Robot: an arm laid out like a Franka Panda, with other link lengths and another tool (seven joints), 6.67 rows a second.
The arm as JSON. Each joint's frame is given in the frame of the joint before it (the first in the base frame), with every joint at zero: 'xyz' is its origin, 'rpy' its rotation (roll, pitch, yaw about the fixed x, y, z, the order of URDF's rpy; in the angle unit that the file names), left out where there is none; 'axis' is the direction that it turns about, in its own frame. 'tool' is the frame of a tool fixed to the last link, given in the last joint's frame.
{
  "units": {
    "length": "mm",
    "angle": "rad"
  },
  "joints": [
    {
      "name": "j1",
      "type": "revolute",
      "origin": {
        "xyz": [
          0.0,
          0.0,
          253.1
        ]
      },
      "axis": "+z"
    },
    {
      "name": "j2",
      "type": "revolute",
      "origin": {
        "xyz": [
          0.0,
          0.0,
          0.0
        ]
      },
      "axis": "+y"
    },
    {
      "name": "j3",
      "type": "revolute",
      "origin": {
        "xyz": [
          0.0,
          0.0,
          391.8
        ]
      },
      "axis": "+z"
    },
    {
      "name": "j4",
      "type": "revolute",
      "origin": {
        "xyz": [
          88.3,
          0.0,
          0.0
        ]
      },
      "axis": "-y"
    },
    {
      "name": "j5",
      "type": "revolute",
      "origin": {
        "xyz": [
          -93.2,
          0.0,
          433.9
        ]
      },
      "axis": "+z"
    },
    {
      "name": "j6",
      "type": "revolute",
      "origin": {
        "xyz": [
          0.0,
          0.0,
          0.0
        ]
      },
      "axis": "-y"
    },
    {
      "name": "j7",
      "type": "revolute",
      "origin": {
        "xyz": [
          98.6,
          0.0,
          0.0
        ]
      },
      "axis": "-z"
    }
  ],
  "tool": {
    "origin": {
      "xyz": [
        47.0,
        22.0,
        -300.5
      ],
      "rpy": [
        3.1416,
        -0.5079,
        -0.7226
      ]
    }
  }
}
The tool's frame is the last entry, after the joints.
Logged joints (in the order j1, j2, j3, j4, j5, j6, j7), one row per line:
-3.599, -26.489, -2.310, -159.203, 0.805, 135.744, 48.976
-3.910, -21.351, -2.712, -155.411, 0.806, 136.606, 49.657
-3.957, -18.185, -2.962, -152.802, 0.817, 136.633, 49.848
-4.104, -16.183, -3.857, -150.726, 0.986, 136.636, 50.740
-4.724, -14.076, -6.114, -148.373, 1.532, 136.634, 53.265
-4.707, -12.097, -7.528, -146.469, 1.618, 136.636, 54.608
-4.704, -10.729, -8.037, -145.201, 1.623, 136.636, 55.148
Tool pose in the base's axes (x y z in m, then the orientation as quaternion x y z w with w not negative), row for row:
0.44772, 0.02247, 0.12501, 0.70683, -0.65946, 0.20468, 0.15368
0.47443, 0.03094, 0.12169, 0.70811, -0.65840, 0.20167, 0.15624
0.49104, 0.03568, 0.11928, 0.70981, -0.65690, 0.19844, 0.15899
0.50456, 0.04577, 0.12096, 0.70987, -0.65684, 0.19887, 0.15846
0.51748, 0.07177, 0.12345, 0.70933, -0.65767, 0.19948, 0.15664
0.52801, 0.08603, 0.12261, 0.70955, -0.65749, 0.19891, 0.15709
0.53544, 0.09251, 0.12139, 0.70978, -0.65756, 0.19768, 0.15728
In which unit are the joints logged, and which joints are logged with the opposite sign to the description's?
The joints are logged in degrees. Opposite sign: j1, j3.
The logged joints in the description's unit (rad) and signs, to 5 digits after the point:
0.06281, -0.46232, 0.04032, -2.77862, 0.01405, 2.36918, 0.85479
0.06824, -0.37265, 0.04733, -2.71243, 0.01407, 2.38422, 0.86668
0.06906, -0.31739, 0.05170, -2.66690, 0.01426, 2.38470, 0.87001
0.07163, -0.28245, 0.06732, -2.63066, 0.01721, 2.38475, 0.88558
0.08245, -0.24567, 0.10671, -2.58960, 0.02674, 2.38471, 0.92965
0.08215, -0.21113, 0.13139, -2.55637, 0.02824, 2.38475, 0.95309
0.08210, -0.18726, 0.14027, -2.53424, 0.02833, 2.38475, 0.96251

